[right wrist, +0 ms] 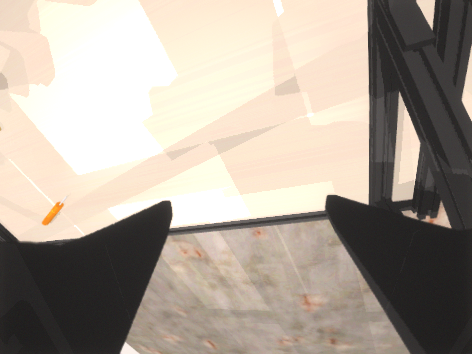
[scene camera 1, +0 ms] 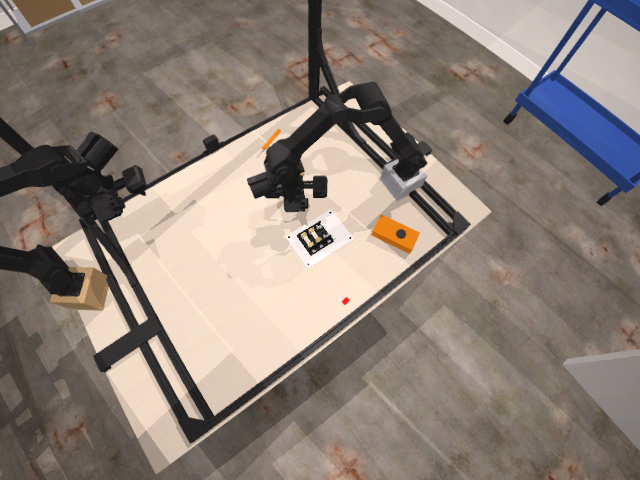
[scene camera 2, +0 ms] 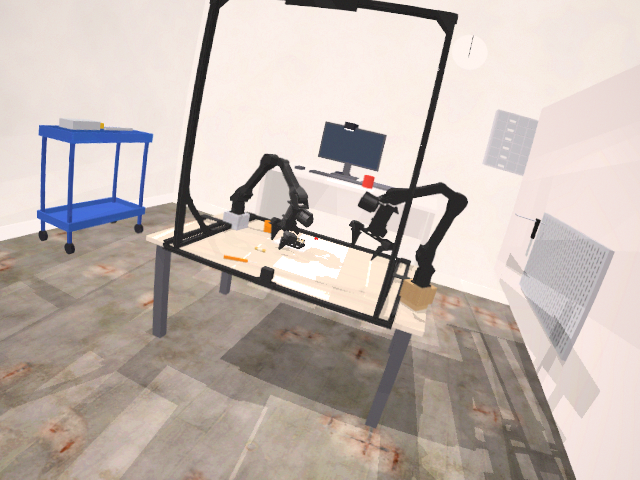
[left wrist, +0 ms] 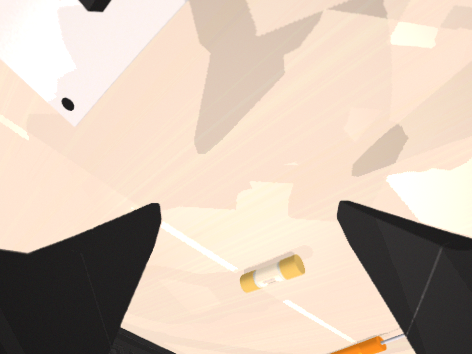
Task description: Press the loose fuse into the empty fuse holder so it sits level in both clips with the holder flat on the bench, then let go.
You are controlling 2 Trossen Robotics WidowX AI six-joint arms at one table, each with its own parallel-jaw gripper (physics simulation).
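Places are measured from the left arm's base along level axes (x left, y back, z up), in metres.
Pixels of known places: left gripper, fingertip midpoint: (scene camera 2: 275,244) (left wrist: 250,210); right gripper, fingertip midpoint: (right wrist: 249,204) (scene camera 1: 130,201) (scene camera 2: 361,254); left arm's base, link origin: (scene camera 1: 405,170) (scene camera 2: 237,212); right arm's base, link origin: (scene camera 1: 71,284) (scene camera 2: 420,283).
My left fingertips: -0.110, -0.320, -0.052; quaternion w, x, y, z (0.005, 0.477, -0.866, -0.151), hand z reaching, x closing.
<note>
Ahead of a thing's pixels: the offset from my left fingertips to its middle, as dx, dy, dz. "spot": to the spot under its first point.
The loose fuse {-0.078, +0.029, -0.017} (left wrist: 272,273) (scene camera 2: 260,248), white with yellow end caps, lies on its side on the table. In the left wrist view it shows between and below my left gripper's open fingers. The black fuse holder {+0.145, -0.029, +0.002} (scene camera 1: 315,238) sits on a white plate {spot: +0.143, +0.059, -0.022} (scene camera 1: 339,225) (left wrist: 125,45); two cream fuses show in it, and a dark slot at its right side looks empty. My left gripper (left wrist: 250,210) (scene camera 2: 277,242) is open and empty above the table, beside the plate. My right gripper (right wrist: 249,204) (scene camera 2: 364,250) is open and empty, high near the table's edge, far from fuse and holder.
An orange screwdriver {-0.255, +0.011, -0.017} (scene camera 1: 271,139) (scene camera 2: 235,258) (left wrist: 362,346) (right wrist: 52,214) lies near the fuse. An orange box {+0.257, +0.189, -0.007} (scene camera 1: 383,228) with a black knob stands right of the plate. A small red block {+0.351, -0.051, -0.021} (scene camera 1: 345,300) (scene camera 2: 316,238) lies near the table edge. Black frame rails border the table.
</note>
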